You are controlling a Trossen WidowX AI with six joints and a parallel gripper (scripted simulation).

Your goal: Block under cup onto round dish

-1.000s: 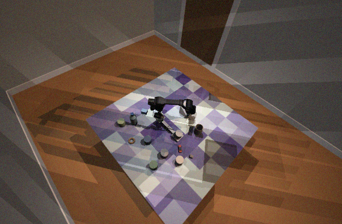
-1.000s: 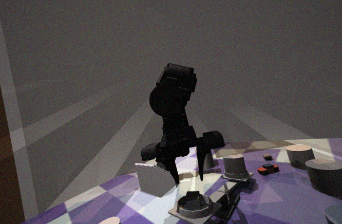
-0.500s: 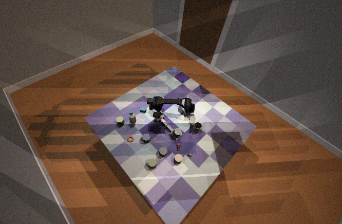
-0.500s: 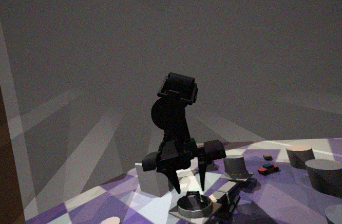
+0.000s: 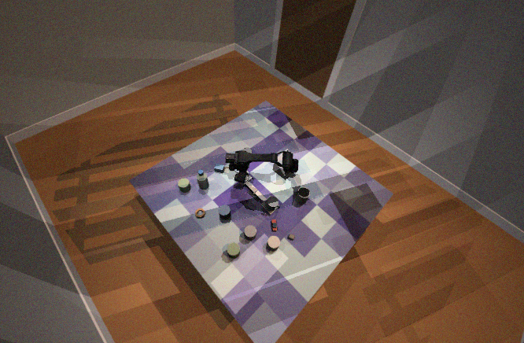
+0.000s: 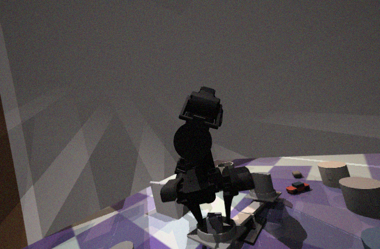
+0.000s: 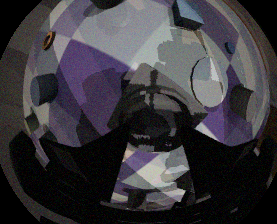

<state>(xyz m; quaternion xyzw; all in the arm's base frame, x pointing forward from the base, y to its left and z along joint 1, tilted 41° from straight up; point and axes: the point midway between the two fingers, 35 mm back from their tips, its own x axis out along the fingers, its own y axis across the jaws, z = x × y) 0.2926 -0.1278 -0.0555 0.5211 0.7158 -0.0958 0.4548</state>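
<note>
Right now my gripper tip is 120 mm to the right of the balance beam and 50 mm above it. Also, from my gripper tip: bottle: 210 mm ahead, 160 mm to the right, 30 mm above; then block: right at my gripper tip; then red toy car: 360 mm to the left, 70 mm below, 60 mm ahead.
</note>
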